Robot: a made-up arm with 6 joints.
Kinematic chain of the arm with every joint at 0, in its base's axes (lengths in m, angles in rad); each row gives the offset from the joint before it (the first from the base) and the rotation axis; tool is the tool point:
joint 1: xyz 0 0 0.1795 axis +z
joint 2: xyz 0 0 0 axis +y
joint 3: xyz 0 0 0.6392 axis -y
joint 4: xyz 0 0 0 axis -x
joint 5: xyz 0.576 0 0 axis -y
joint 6: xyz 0 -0.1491 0 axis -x
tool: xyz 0 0 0
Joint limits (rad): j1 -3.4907..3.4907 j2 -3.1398..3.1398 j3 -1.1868..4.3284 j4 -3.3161..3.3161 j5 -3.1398..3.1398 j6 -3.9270..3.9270
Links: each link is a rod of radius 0.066 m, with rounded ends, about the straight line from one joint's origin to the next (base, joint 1, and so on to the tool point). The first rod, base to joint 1, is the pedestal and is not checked.
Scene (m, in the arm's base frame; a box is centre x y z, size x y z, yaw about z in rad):
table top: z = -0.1
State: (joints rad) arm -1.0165 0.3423 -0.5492 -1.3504 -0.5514 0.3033
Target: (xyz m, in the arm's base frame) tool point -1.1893 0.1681 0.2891
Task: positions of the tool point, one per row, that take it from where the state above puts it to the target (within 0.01 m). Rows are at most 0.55 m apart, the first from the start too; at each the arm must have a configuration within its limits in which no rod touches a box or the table.
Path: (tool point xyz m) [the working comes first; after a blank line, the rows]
Joints at the target: -0.1977 -1.6778 1.3839 -1.0916 -0.5514 0.3033
Straight joint move there: clear.

1: 0.3022 -0.4414 0.4964
2: 0.2848 -0.3442 0.7983
3: 0.1133 -0.1506 1.0494
4: -0.2083 0.0644 1.1554
5: -0.6107 0.2166 1.0563
6: -0.9784 0.2514 0.7488
7: -1.1893 0.1681 0.2891

